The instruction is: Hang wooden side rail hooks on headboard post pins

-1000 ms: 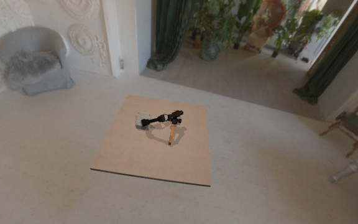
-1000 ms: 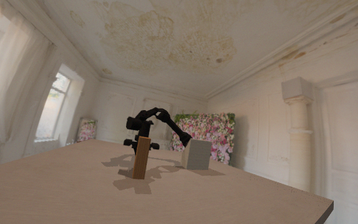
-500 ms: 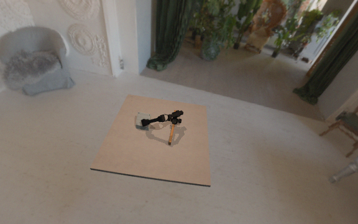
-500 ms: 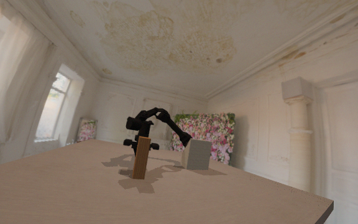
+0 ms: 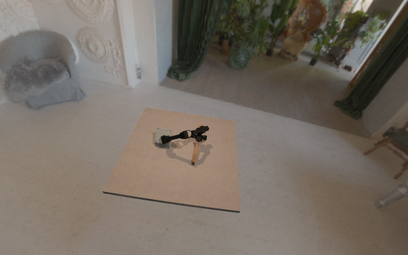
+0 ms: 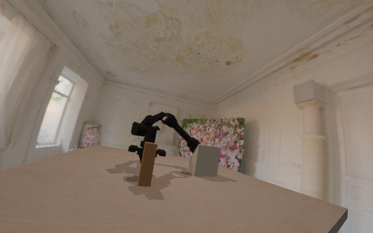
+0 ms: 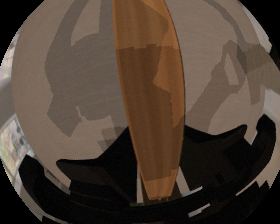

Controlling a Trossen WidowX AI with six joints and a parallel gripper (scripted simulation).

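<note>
The wooden headboard post lies 110 mm to the left of my gripper tip and 50 mm above it.
</note>
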